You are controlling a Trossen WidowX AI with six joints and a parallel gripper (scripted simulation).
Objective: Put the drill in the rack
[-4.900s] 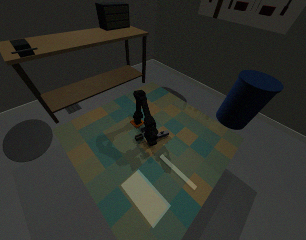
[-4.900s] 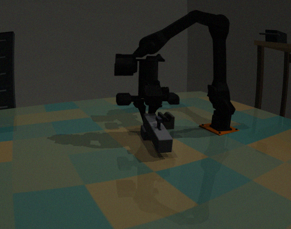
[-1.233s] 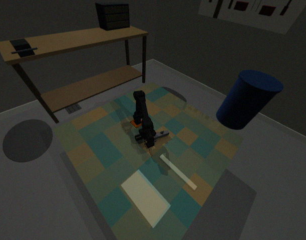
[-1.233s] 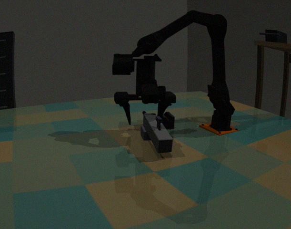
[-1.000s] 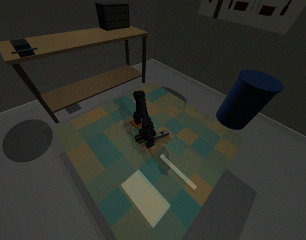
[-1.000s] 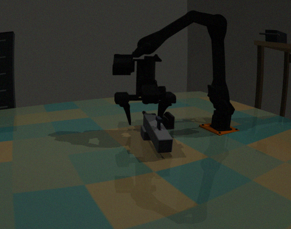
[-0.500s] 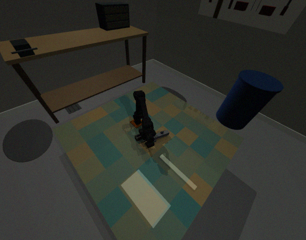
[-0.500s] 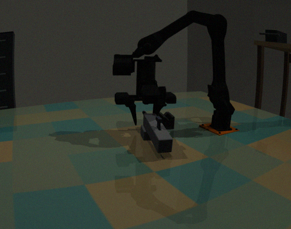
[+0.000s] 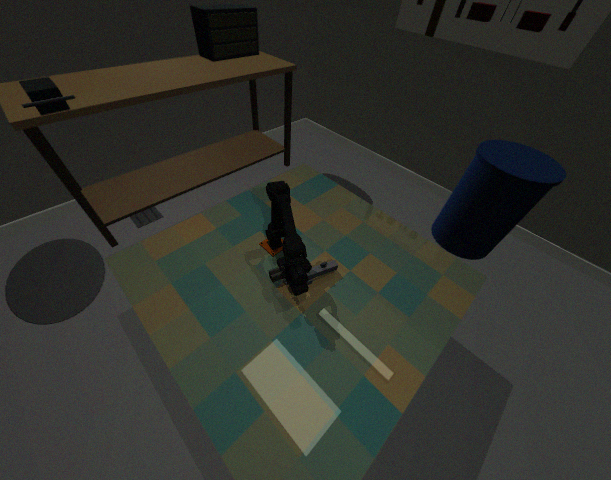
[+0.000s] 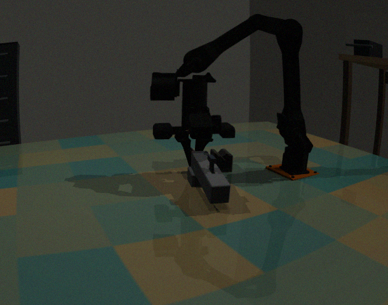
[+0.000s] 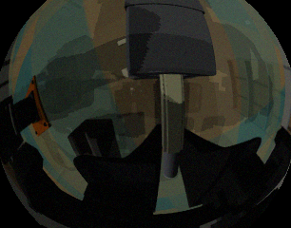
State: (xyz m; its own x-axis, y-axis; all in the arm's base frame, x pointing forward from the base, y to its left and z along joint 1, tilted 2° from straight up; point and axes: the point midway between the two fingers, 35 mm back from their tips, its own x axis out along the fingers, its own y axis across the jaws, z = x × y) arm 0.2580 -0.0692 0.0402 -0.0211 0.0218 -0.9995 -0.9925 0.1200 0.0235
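Now: the dark rack 8 cm behind my gripper tip and 2 cm to the right of it. Also, from my gripper tip: short key 2 cm ahead, 16 cm to the left, 3 cm above; drill 4 cm to the left, 3 cm above; long grey block 1 cm ahead, 13 cm to the left, 2 cm above.
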